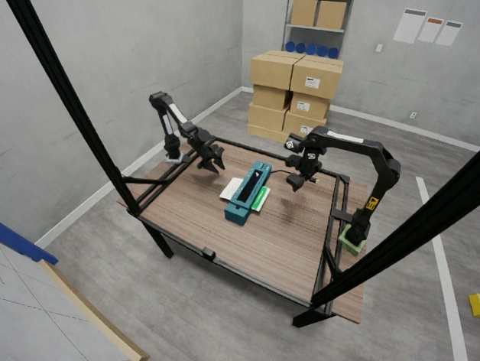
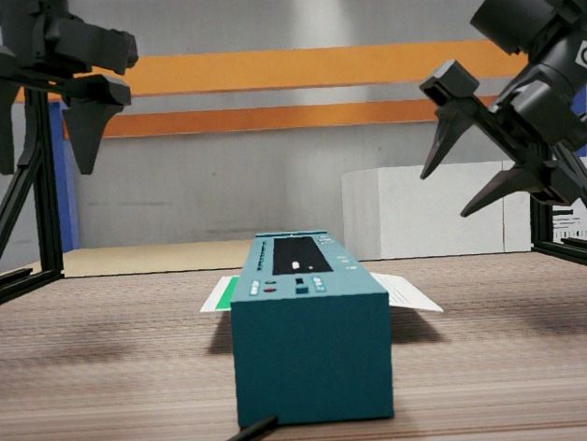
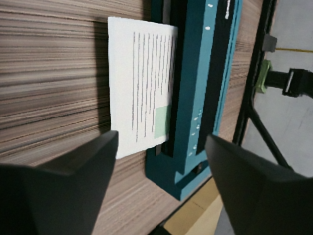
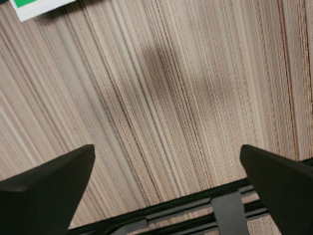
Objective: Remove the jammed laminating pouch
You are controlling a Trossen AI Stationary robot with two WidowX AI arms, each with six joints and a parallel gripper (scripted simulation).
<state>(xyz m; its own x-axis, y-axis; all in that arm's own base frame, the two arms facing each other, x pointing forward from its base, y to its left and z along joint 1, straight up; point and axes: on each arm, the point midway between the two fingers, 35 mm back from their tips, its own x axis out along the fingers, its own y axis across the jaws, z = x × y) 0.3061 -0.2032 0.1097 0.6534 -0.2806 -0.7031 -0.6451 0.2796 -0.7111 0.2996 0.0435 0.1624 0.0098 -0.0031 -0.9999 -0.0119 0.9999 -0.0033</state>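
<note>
Now: right hand 18 cm past the dark key, 21 cm to the right of it and 13 cm above it. Round my right hand: green-edged end 5 cm behind, 16 cm to the left, 16 cm below; plug 25 cm ahead, 5 cm to the right, 19 cm below.
</note>
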